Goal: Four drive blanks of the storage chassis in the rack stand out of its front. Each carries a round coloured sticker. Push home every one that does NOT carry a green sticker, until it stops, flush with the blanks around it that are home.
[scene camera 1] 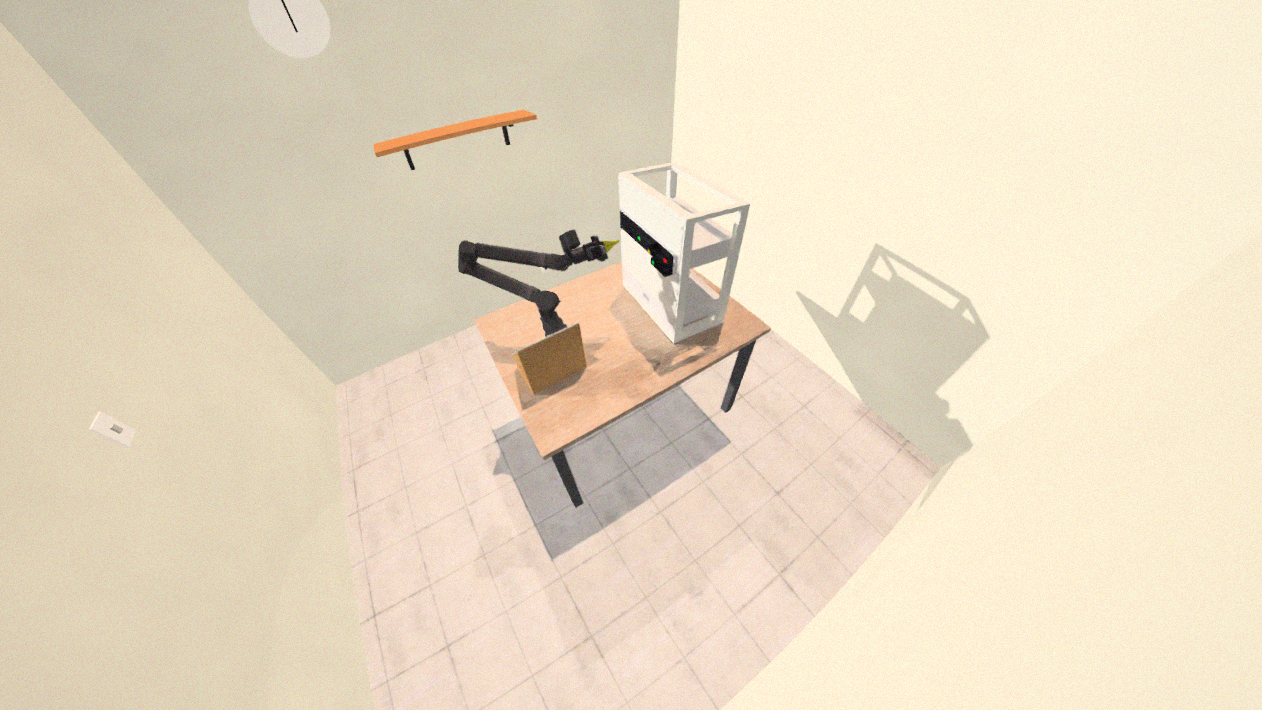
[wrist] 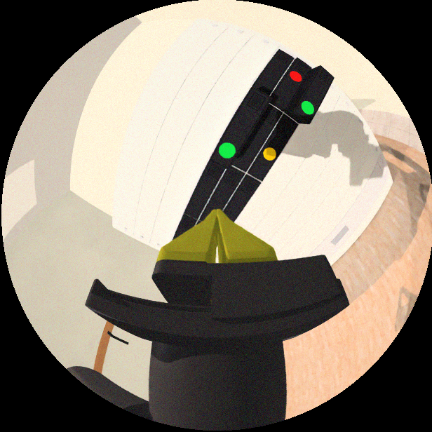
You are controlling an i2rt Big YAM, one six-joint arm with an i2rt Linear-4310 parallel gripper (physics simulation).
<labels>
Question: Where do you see a white rack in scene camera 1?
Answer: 662, 238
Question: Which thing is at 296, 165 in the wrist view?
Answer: A white rack.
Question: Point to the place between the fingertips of my gripper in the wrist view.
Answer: At 216, 215
</labels>
